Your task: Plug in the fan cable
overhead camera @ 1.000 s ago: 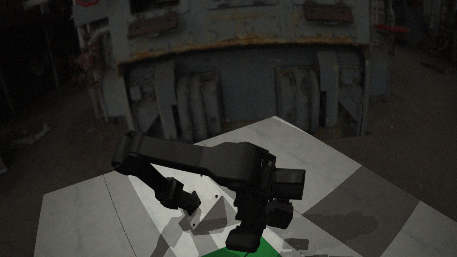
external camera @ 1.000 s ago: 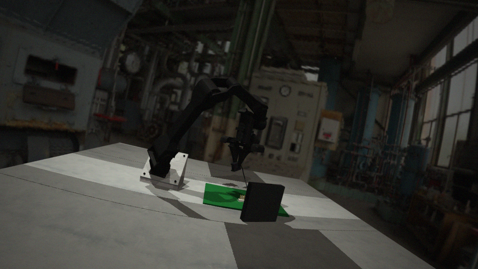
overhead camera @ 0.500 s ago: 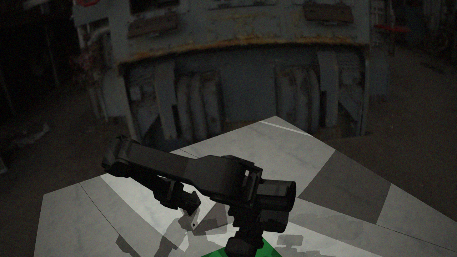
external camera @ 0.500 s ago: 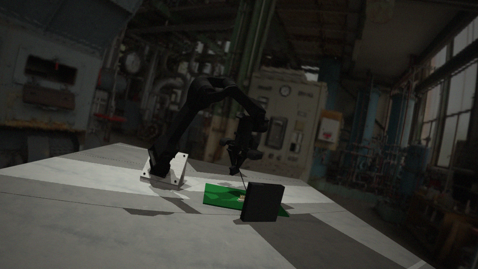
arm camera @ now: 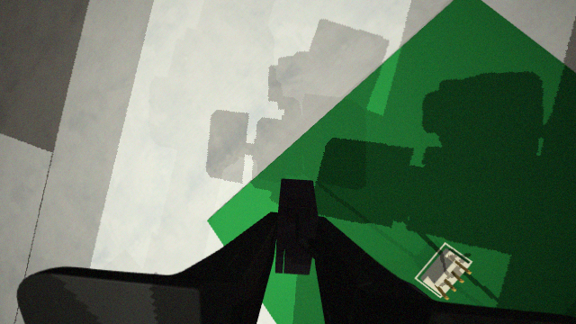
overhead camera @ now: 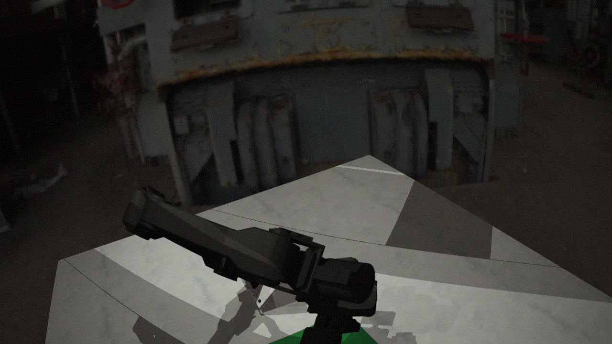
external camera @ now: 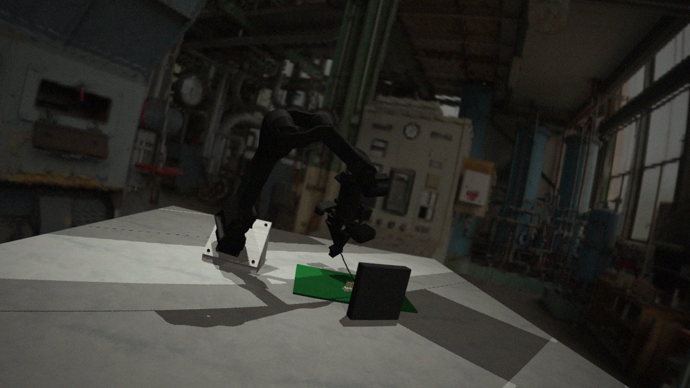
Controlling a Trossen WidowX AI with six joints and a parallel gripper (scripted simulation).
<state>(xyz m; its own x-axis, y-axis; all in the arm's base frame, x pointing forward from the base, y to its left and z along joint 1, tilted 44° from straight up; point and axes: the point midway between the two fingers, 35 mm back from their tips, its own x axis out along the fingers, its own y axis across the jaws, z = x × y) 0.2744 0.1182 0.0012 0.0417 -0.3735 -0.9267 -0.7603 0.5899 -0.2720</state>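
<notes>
Right now the green board is 6 cm ahead of my gripper tip, 6 cm to the right of it and 11 cm below it. Round my gripper tip: black plug 1 cm behind, 1 cm below; fan header 5 cm ahead, 10 cm to the right, 9 cm below; black fan 10 cm ahead, 23 cm to the right, 3 cm below.
</notes>
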